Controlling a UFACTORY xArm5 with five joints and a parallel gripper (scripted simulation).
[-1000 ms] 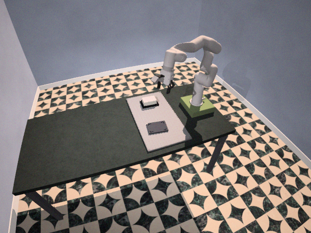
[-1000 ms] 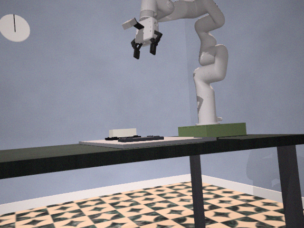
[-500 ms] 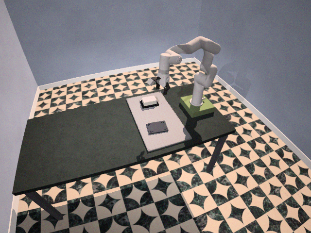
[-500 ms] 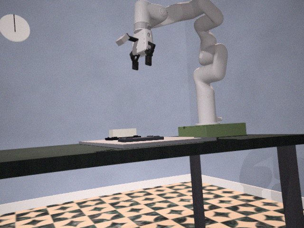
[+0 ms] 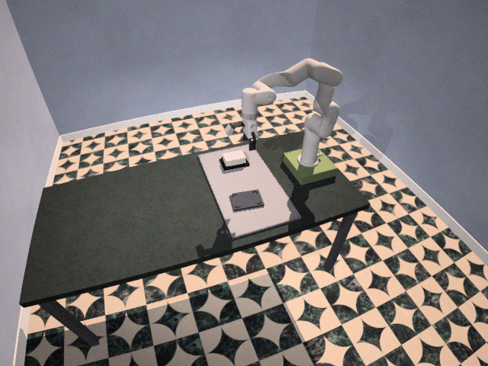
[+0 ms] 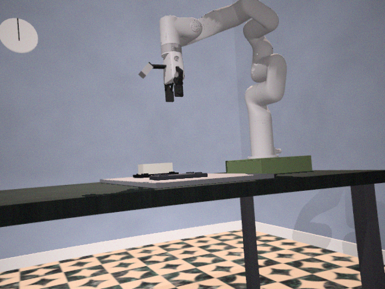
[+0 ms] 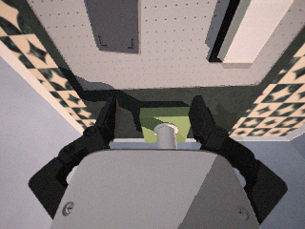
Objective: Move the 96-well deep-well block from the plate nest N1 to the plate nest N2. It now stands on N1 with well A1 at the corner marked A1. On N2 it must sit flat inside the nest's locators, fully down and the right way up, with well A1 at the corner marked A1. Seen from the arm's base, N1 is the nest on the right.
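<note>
My hand is 260 mm above the white deep-well block, 230 mm to the left of it and 30 mm past it. From my hand the other things lie so: nest N1: 280 mm below, 230 mm to the right, 30 mm behind; dark nest N2: 280 mm below, 100 mm to the left, 60 mm ahead.
</note>
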